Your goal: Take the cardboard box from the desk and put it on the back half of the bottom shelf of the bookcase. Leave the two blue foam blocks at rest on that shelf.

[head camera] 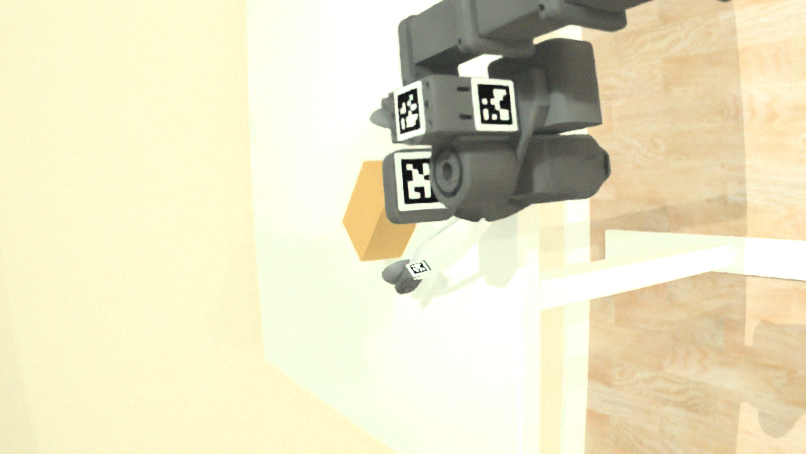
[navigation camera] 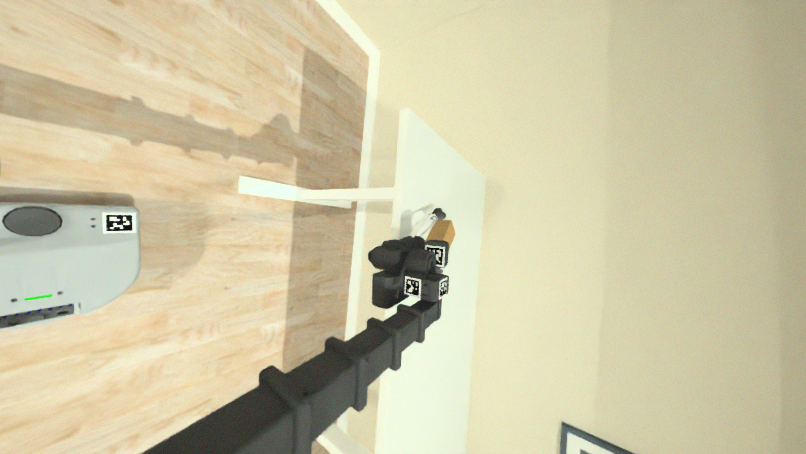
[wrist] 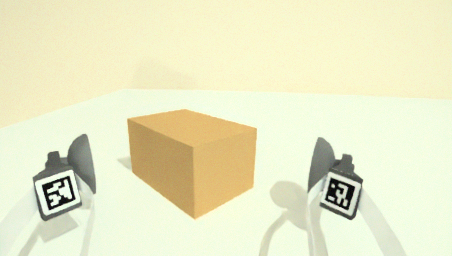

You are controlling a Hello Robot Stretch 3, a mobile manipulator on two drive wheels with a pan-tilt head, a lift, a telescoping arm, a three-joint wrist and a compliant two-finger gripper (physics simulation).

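Frame: origin at the robot's base, x right, y ahead, z up, level; metres.
Where they show: gripper, between the fingertips: (wrist: 204,156); robot's base, origin of its link: (navigation camera: 35,219).
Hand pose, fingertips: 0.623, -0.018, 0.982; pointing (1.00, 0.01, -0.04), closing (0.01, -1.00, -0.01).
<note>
Things, the pixels of their centre, and the offset from my fingertips, as dx, dy, dz. "spot": a spot on its surface instead. Level surfaces: height alone.
- cardboard box, middle of its body: (wrist: 188,152) (head camera: 383,210) (navigation camera: 441,237) +0.022, +0.014, -0.006
- white desk, height of its surface: dz -0.031
- white desk leg, a spot on its surface: (head camera: 637,276) spot: +0.184, +0.168, -0.613
The cardboard box (head camera: 365,211) (navigation camera: 442,230) (wrist: 192,161) is a plain orange-brown block resting on the white desk (head camera: 332,321) (navigation camera: 431,366) (wrist: 390,120). In the wrist view it sits at an angle, one vertical corner towards the camera, left of centre between the two fingers. My gripper (head camera: 388,194) (wrist: 204,156) is open, with its fingers wide apart. The box is nearer the left finger, with a gap on each side, and appears slightly beyond the fingertips. The wrist hides part of the box in the head and navigation views. The bookcase and blue foam blocks do not show.
The wall (head camera: 124,225) (navigation camera: 564,225) (wrist: 225,45) stands behind the desk. A white desk leg (head camera: 637,276) (navigation camera: 338,194) stands under the desk. The robot's base (navigation camera: 67,259) is on the wood floor at the left of the navigation view. A picture frame (navigation camera: 565,437) hangs at lower right.
</note>
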